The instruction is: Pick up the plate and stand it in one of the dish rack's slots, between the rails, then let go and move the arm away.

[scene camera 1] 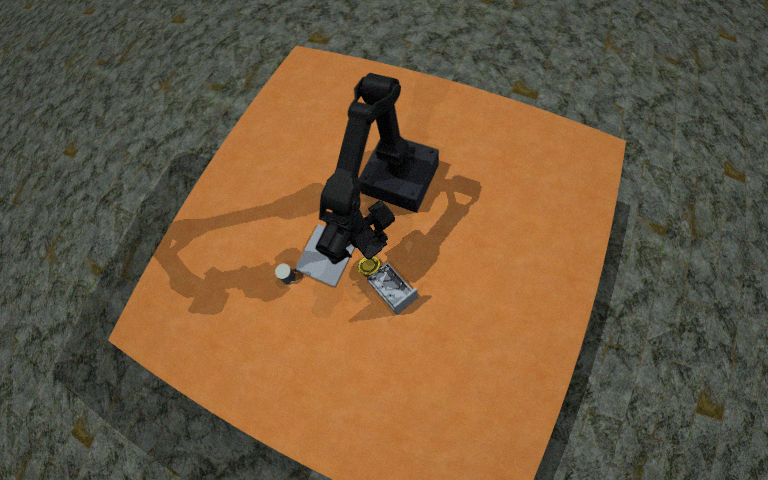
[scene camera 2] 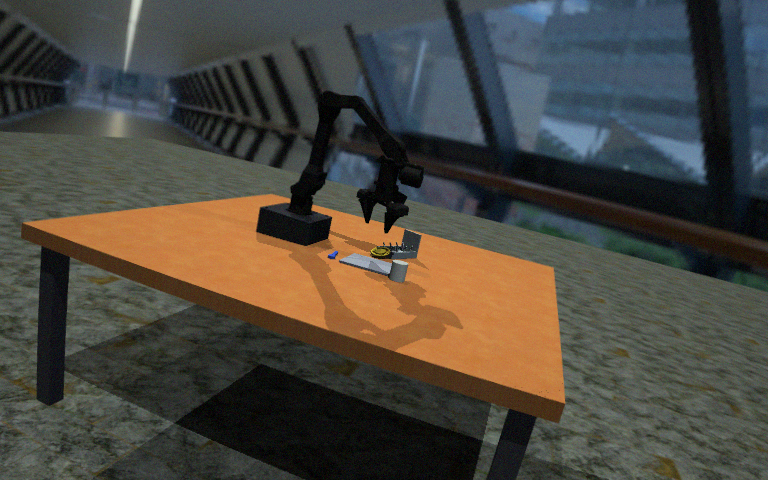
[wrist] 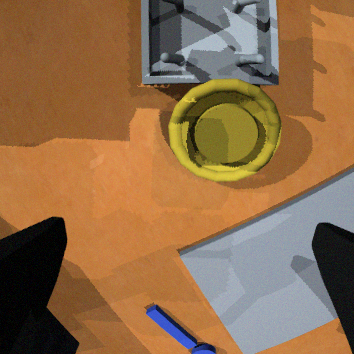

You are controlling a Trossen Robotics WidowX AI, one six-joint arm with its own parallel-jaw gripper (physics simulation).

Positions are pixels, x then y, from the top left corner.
Labels:
my gripper: scene camera 1 364, 245; scene camera 2; wrist
same spot on my gripper: [wrist: 39, 248] = [scene camera 2: 369, 217]

